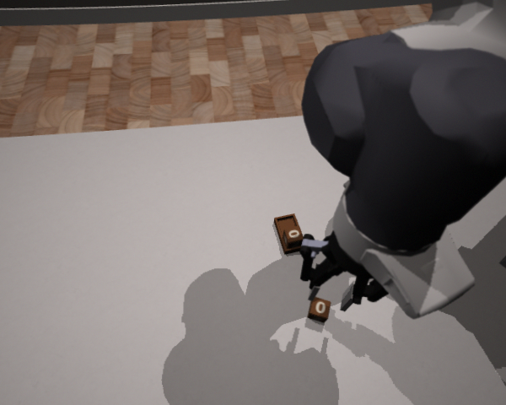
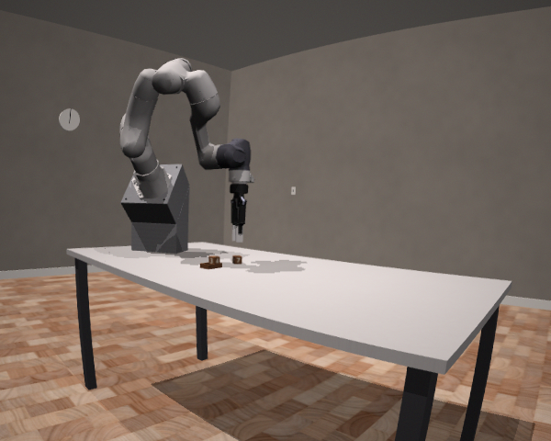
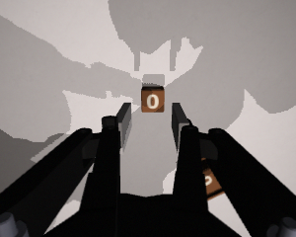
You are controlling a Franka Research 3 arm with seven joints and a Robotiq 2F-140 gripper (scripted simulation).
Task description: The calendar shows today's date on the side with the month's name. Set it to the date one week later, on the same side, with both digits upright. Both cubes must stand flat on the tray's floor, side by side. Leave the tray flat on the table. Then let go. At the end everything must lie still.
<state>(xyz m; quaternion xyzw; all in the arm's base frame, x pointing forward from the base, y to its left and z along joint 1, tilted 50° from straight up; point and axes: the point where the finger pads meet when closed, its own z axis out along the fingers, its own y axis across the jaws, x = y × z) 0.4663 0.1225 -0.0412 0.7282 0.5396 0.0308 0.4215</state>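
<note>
The cube lies 110 mm below my hand.
</note>
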